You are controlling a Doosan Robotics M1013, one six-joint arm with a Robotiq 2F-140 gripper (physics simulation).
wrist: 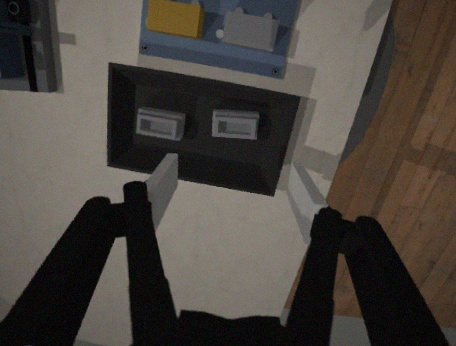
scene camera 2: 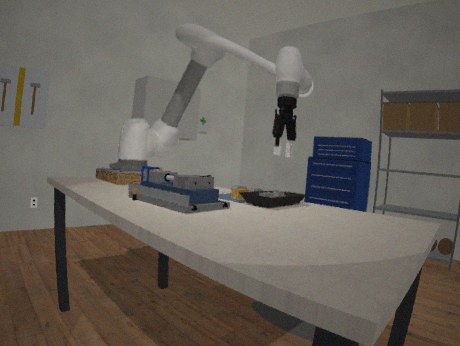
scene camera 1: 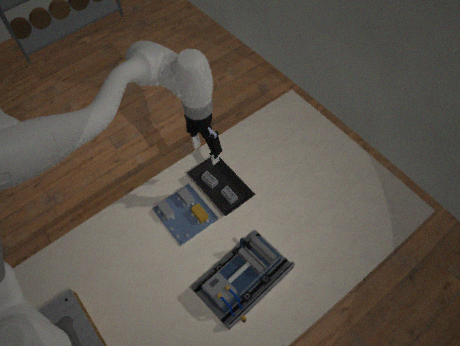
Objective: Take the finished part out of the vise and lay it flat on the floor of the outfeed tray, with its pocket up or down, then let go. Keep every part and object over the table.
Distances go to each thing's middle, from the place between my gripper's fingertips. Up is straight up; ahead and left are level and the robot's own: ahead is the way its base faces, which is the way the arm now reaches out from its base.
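There is the blue fixture plate (scene camera 1: 183, 224), and I see that it sits 180 mm below my hand, 70 mm to the right of it and 150 mm behind it.
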